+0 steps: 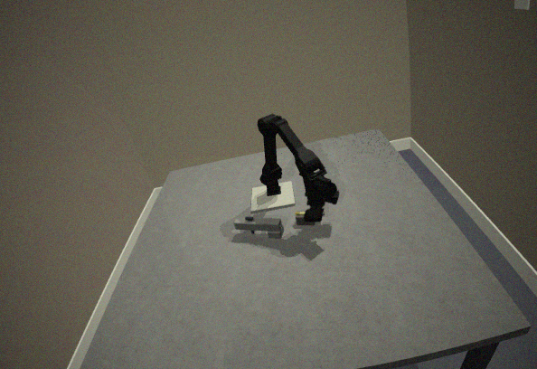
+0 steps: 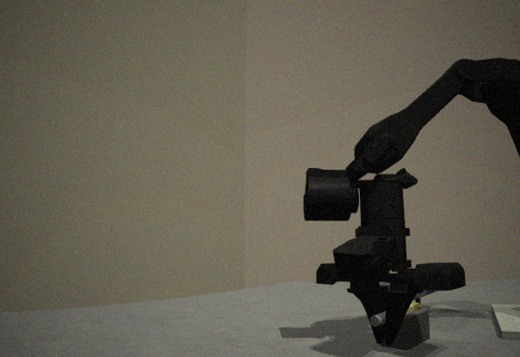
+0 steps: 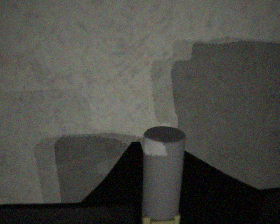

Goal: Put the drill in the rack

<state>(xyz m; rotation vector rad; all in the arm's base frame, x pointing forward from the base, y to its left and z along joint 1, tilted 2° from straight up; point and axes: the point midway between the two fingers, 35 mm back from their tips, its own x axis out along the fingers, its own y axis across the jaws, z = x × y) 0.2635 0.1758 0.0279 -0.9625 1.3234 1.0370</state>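
The drill lies 40 mm to the right of my gripper tip, 30 mm above it and 10 mm behind it. Also, from my gripper tip: grey fixture 230 mm to the right, 30 mm above, 10 mm ahead; then small dark key 260 mm to the right, 40 mm above; then dark rack 50 mm to the right, 20 mm behind, 10 mm above.
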